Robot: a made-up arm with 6 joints. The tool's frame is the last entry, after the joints.
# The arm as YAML. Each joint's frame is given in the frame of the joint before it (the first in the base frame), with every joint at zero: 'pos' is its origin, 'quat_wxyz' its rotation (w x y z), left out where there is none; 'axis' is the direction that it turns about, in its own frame. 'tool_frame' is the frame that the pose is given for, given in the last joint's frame.
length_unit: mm
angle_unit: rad
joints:
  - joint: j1
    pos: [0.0, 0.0, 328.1]
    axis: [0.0, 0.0, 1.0]
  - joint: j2
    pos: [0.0, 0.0, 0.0]
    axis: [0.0, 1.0, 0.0]
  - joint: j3
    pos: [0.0, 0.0, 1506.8]
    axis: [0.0, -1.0, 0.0]
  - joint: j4
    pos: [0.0, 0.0, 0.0]
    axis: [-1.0, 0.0, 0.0]
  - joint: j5
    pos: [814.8, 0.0, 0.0]
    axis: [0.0, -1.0, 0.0]
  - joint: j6
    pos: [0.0, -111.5, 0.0]
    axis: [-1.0, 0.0, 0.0]
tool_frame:
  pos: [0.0, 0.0, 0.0]
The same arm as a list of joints. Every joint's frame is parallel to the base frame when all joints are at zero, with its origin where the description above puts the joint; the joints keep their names.
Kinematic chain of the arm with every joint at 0, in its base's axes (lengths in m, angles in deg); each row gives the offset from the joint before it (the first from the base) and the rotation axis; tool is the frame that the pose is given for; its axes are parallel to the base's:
j1: xyz 0.0000 0.0000 0.3281 axis +z
j2: xyz 0.0000 0.0000 0.0000 axis +y
j3: xyz 0.0000 0.0000 1.5068 axis -y
j4: xyz 0.0000 0.0000 0.0000 axis -x
j5: xyz 0.8148 0.0000 0.0000 axis -y
j6: xyz 0.0000 -0.1115 0.0000 axis -x
tool: xyz 0.0000 0.0000 0.0000

